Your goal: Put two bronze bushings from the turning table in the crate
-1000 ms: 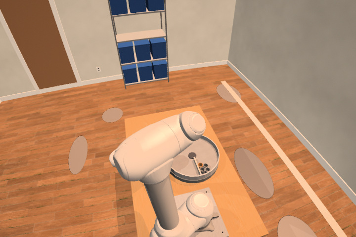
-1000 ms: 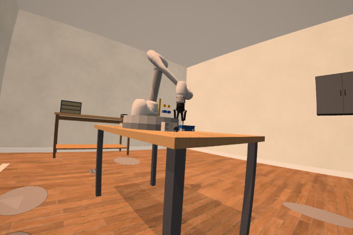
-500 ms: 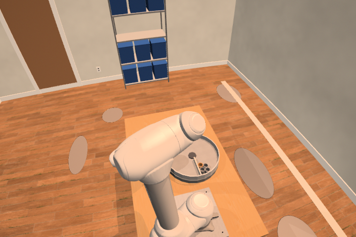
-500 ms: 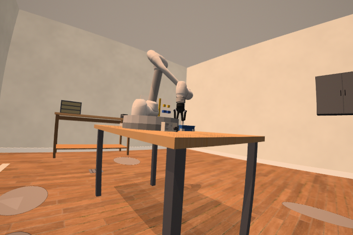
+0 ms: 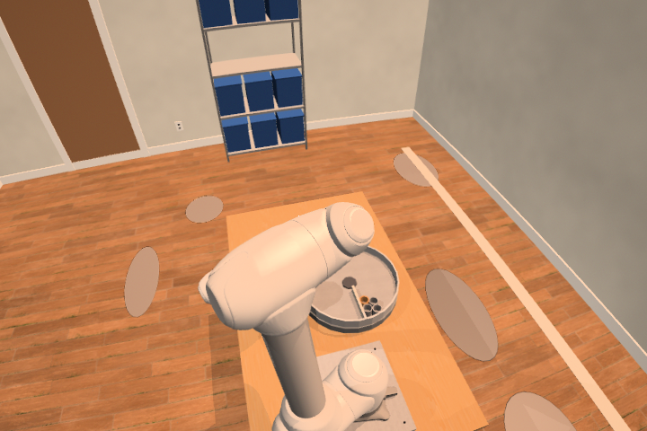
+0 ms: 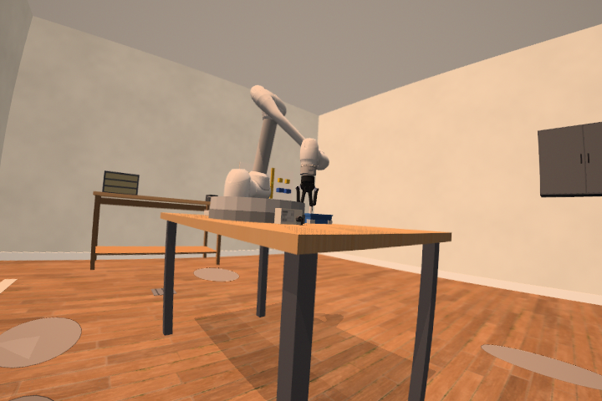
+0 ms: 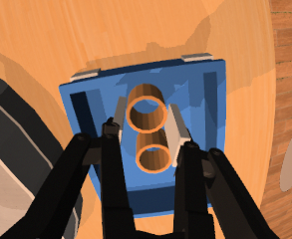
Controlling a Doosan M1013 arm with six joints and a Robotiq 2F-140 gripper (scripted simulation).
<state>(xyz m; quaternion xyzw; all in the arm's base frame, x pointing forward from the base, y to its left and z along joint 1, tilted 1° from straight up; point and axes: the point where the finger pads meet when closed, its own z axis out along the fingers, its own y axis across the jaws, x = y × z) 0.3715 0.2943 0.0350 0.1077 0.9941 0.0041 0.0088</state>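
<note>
The crate is 4 cm ahead of my hand, 1 cm to the left of it and 3 cm below it. The rest, counted from my hand: round grey turning table: 11 cm ahead, 32 cm to the right.
</note>
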